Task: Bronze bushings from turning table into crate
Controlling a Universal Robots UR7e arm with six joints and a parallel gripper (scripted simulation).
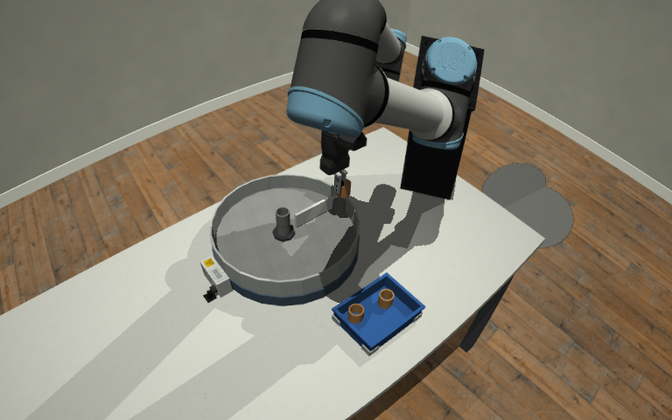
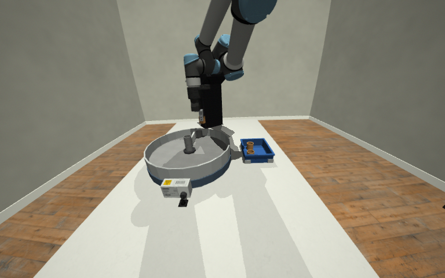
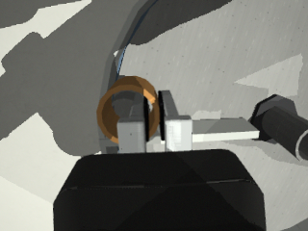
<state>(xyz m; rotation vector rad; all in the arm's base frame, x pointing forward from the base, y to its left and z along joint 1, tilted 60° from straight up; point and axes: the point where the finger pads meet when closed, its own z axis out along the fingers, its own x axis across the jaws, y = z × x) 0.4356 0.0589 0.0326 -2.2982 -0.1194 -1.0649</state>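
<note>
My gripper is now 20 mm past the blue crate, 320 mm to the right of it and 160 mm above it. From my hand the other things lie so: round turning table: 160 mm ahead, 20 mm to the left, 130 mm below.
</note>
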